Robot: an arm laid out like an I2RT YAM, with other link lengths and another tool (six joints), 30 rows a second.
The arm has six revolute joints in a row. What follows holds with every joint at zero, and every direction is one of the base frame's. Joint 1 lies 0.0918 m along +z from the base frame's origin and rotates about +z. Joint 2 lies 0.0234 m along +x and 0.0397 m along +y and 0.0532 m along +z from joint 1 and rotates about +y. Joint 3 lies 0.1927 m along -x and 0.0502 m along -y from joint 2 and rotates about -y. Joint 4 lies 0.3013 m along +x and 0.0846 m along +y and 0.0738 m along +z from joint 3 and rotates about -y. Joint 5 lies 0.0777 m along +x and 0.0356 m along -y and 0.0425 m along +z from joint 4 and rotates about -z. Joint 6 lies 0.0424 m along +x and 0.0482 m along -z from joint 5 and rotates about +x. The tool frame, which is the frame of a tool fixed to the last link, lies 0.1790 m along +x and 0.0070 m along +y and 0.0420 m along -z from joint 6; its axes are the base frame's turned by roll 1.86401, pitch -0.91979 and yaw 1.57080 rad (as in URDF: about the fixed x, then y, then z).
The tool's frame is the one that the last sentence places.
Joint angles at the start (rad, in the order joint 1, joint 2, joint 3, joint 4, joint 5, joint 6):
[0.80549, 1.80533, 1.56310, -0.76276, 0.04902, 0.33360]
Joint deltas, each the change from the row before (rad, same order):
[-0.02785, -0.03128, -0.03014, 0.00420, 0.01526, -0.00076]
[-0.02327, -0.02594, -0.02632, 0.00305, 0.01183, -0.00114]
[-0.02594, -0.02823, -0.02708, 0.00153, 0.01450, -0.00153]
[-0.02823, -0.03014, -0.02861, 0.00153, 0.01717, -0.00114]
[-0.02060, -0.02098, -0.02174, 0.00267, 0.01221, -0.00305]
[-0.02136, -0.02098, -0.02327, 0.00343, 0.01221, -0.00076]
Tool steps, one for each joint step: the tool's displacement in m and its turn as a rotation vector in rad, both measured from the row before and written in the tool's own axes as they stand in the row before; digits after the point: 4 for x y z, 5 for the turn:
[-0.0070, 0.0146, -0.0073, -0.02999, 0.00123, 0.02363]
[-0.0066, 0.0118, -0.0055, -0.02361, -0.00079, 0.01963]
[-0.0073, 0.0134, -0.0063, -0.02743, -0.00195, 0.02188]
[-0.0081, 0.0148, -0.0066, -0.03115, -0.00266, 0.02451]
[-0.0062, 0.0108, -0.0040, -0.02227, -0.00308, 0.01585]
[-0.0068, 0.0109, -0.0034, -0.02234, -0.00340, 0.01887]

